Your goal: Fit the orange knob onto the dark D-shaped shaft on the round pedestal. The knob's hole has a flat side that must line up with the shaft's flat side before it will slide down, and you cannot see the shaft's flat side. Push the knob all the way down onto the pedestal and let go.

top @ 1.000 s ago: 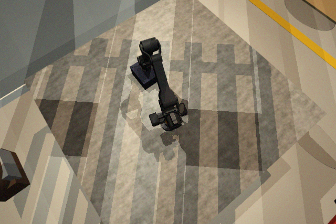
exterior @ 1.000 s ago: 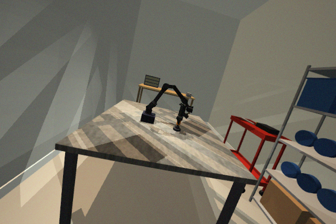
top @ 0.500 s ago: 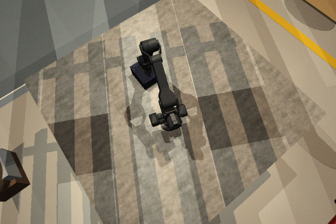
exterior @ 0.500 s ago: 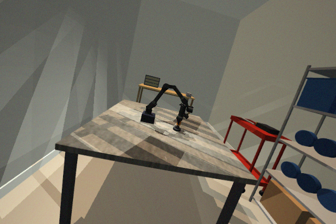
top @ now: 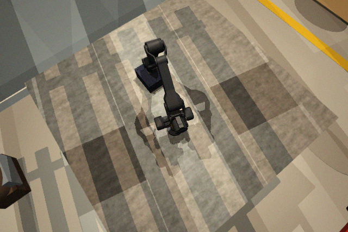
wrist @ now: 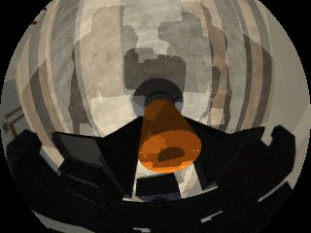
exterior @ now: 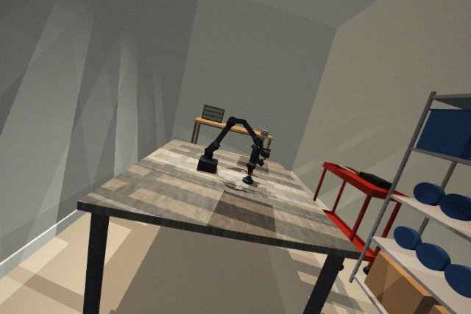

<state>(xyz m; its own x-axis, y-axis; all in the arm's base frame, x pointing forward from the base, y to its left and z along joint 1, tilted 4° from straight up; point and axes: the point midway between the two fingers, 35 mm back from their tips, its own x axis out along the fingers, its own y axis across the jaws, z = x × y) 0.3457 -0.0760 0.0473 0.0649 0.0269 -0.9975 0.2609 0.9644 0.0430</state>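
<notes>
The round pedestal is 4 cm below my gripper tip. From my gripper tip the other things lie so: orange knob (2 cm above).
</notes>
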